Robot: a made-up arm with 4 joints. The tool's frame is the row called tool.
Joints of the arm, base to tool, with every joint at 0 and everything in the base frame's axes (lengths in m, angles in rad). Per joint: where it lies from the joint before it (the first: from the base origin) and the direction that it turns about. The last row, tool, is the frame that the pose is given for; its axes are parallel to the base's.
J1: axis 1 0 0 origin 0.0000 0.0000 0.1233
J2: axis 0 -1 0 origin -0.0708 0.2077 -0.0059
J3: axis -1 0 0 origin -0.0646 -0.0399 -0.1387
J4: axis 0 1 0 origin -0.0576 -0.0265 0.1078
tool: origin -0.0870 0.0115 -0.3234
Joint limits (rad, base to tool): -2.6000..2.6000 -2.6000..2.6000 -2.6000..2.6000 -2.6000..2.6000
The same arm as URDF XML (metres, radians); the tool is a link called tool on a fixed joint. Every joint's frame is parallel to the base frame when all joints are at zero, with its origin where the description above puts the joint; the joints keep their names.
<robot name="arm">
  <joint name="tool_fixed" type="fixed">
    <parent link="link4"/>
    <child link="tool"/>
    <origin xyz="-0.087 0.0115 -0.3234"/>
  </joint>
  <joint name="J4" type="revolute">
    <parent link="link3"/>
    <child link="link4"/>
    <origin xyz="-0.0576 -0.0265 0.1078"/>
    <axis xyz="0 1 0"/>
    <limit lower="-2.6" upper="2.6"/>
  </joint>
  <joint name="J3" type="revolute">
    <parent link="link2"/>
    <child link="link3"/>
    <origin xyz="-0.0646 -0.0399 -0.1387"/>
    <axis xyz="-1 0 0"/>
    <limit lower="-2.6" upper="2.6"/>
  </joint>
  <joint name="J2" type="revolute">
    <parent link="link1"/>
    <child link="link2"/>
    <origin xyz="-0.0708 0.2077 -0.0059"/>
    <axis xyz="0 -1 0"/>
    <limit lower="-2.6" upper="2.6"/>
  </joint>
  <joint name="J1" type="revolute">
    <parent link="base"/>
    <child link="link1"/>
    <origin xyz="0 0 0.1233"/>
    <axis xyz="1 0 0"/>
    <limit lower="-2.6" upper="2.6"/>
  </joint>
  <link name="base"/>
  <link name="link1"/>
  <link name="link2"/>
  <link name="link3"/>
  <link name="link4"/>
  <link name="tool"/>
</robot>

